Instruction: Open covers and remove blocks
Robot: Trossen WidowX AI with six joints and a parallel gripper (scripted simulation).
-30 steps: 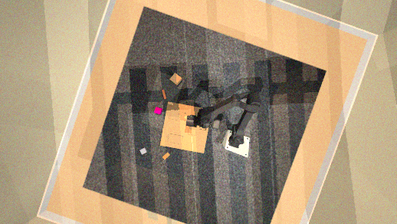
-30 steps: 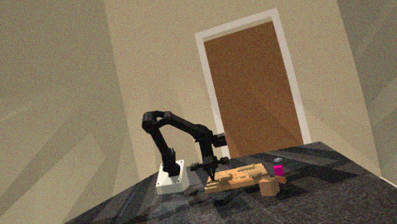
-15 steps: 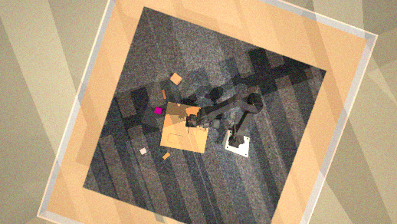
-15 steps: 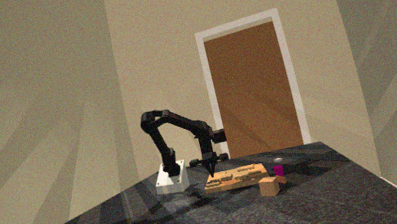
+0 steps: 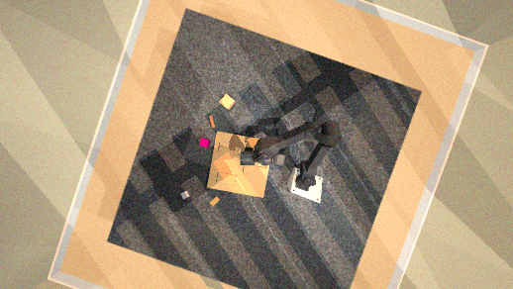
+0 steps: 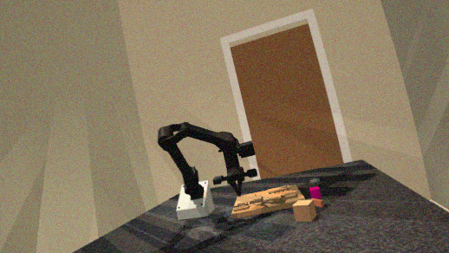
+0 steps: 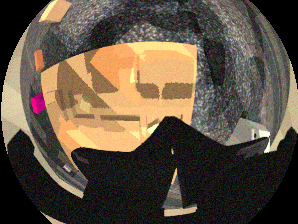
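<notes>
Right now the tan wooden puzzle board is 100 mm ahead of my gripper tip, 80 mm to the left of it and 50 mm below it. Also, from my gripper tip: tan cube 260 mm ahead, 190 mm to the right, 40 mm below; magenta block 310 mm ahead, 50 mm below, 40 mm to the left; orange block 310 mm ahead, 70 mm to the right, 60 mm below.
</notes>
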